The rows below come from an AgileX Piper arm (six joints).
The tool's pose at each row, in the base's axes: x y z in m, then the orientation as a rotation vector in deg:
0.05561 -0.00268 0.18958 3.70 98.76 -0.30
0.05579 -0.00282 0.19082 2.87 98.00 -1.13
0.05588 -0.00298 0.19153 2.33 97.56 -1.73
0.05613 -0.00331 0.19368 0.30 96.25 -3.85
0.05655 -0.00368 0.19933 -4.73 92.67 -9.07
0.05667 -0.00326 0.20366 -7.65 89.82 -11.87
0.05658 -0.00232 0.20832 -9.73 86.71 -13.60
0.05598 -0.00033 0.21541 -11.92 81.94 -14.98
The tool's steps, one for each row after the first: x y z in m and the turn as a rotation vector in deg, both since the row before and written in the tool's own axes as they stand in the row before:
-0.00126 -0.00009 -0.00001 0.07 -0.79 -1.01
-0.00072 -0.00014 0.00000 0.09 -0.46 -0.70
-0.00217 -0.00031 -0.00002 0.23 -1.35 -2.56
-0.00564 -0.00058 -0.00018 0.57 -3.53 -6.40
-0.00434 -0.00024 -0.00010 0.24 -2.73 -3.63
-0.00475 -0.00009 -0.00013 0.12 -3.00 -2.46
-0.00738 0.00007 -0.00030 0.05 -4.65 -2.38

